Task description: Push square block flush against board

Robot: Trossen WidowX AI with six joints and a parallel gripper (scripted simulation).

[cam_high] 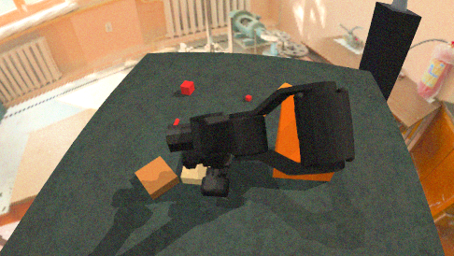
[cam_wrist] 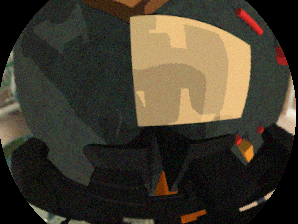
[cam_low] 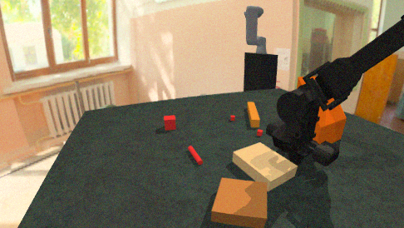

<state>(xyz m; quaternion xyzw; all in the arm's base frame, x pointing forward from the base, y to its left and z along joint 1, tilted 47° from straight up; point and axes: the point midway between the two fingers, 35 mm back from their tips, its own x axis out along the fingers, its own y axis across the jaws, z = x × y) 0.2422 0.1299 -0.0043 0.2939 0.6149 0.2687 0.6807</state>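
Right now the board is 60 mm ahead of my gripper tip, 50 mm to the right of it and 10 mm above it. Also, from my gripper tip: square block: 180 mm ahead, 20 mm to the left, 10 mm above; then orange bar: 160 mm behind, 350 mm to the right, 10 mm above; then red stick: 180 mm ahead, 190 mm to the right.
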